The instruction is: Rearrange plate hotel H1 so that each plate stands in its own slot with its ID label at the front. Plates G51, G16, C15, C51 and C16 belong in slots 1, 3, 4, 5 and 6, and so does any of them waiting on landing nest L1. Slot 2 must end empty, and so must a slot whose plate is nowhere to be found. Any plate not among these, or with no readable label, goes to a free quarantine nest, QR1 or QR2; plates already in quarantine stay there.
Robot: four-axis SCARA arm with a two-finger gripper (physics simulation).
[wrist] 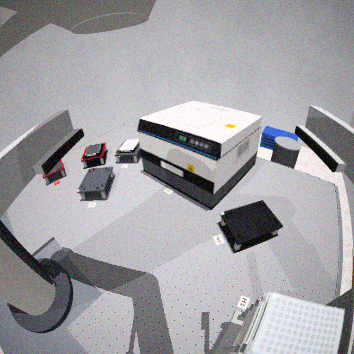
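Pixels of known places: gripper, fingertip midpoint: (188,111); arm's base at its link origin: (39,294).
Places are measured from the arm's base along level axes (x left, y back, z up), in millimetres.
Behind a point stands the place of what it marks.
My gripper (188,111) @[x -346, y -270, z 446 mm] is open and empty, its two jaws wide apart at the left and right sides of the wrist view. Hotel H1 (243,336) @[x -461, y -233, z 196 mm] is partly in view at the bottom right, beside its H1 tag. A pale plate (303,325) @[x -517, y -261, z 253 mm] with a grid of wells shows at its top; its ID label cannot be read. The other slots are hidden or cut off. Two red-edged nests stand at the left: one nest (87,161) @[x 463, y -538, z 18 mm] bears a dark item (95,149) @[x 421, y -587, z 77 mm], the other nest (55,173) @[x 544, y -361, z 19 mm] is partly behind the left jaw. Their red tags are too small to read. L1 cannot be identified.
A large white instrument (180,150) @[x -104, y -607, z 194 mm] stands in the centre. A stand (121,157) @[x 309, y -663, z 18 mm] with a white-topped item, a dark grey platform (96,183) @[x 180, y -425, z 63 mm] and a black platform (251,224) @[x -386, y -550, z 63 mm] stand around it. A blue stack (272,139) and a grey cylinder (286,151) are behind right.
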